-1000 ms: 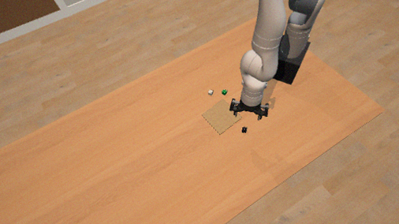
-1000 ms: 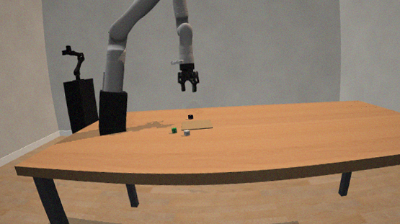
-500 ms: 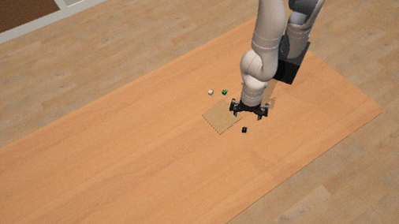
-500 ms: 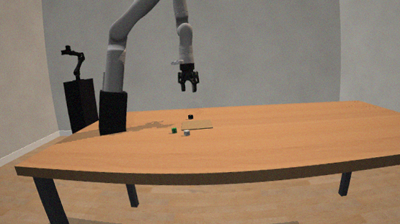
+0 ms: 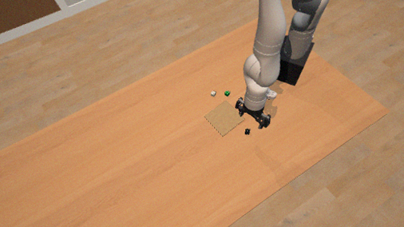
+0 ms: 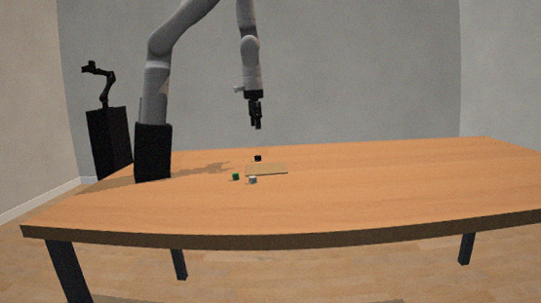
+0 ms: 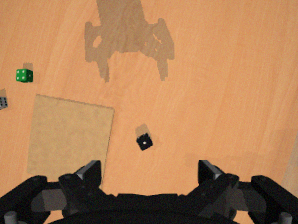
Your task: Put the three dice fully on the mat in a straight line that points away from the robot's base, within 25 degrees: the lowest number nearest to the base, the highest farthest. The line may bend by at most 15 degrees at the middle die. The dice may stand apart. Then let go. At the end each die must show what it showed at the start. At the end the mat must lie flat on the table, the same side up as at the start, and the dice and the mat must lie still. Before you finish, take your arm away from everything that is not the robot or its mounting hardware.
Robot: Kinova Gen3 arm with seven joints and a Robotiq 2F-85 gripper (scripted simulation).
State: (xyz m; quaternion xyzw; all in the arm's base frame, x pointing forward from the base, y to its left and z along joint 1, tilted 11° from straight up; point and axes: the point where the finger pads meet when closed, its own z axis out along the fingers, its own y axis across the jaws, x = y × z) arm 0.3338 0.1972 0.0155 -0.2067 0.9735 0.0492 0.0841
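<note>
Right now the black die is 13 cm below my hand and 1 cm to the right of it. The rest, counted from my hand: white die (27 cm to the right, 13 cm below, 5 cm ahead); then tan mat (13 cm below, 12 cm to the right, 6 cm ahead); then green die (24 cm to the right, 13 cm below, 2 cm behind).
</note>
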